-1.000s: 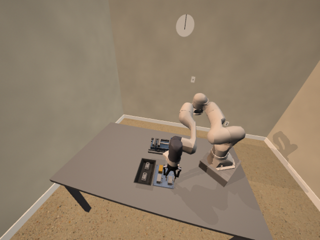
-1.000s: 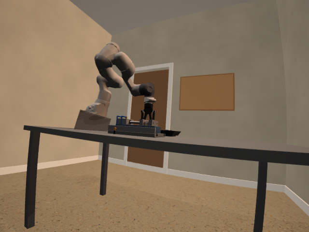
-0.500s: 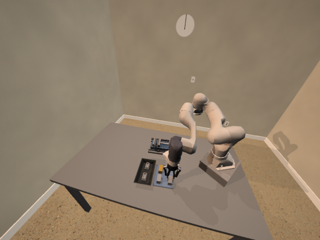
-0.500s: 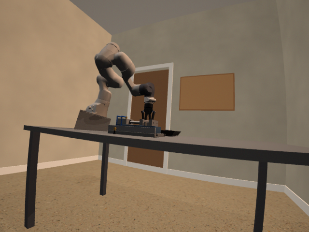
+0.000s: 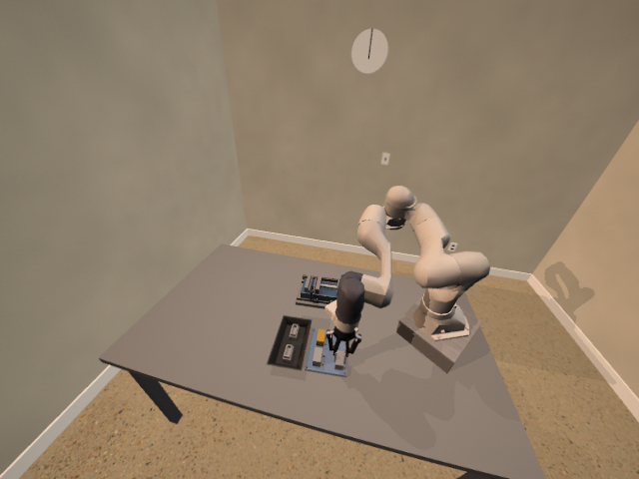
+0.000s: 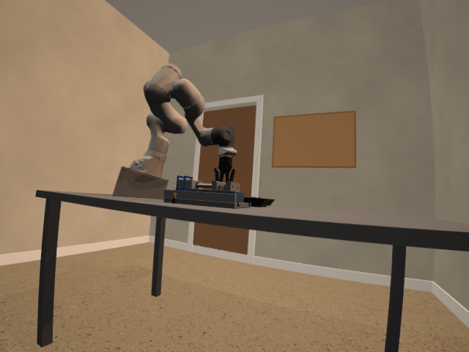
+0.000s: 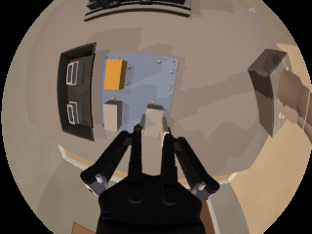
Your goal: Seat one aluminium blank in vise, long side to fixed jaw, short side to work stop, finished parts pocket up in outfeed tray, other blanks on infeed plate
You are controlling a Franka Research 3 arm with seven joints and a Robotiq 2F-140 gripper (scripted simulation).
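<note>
The brass blank lies 9 cm ahead of my hand, 9 cm to the right of it and 4 cm below it. The rest, counted from my hand: vise: 9 cm ahead, 37 cm to the right, 2 cm below.
</note>
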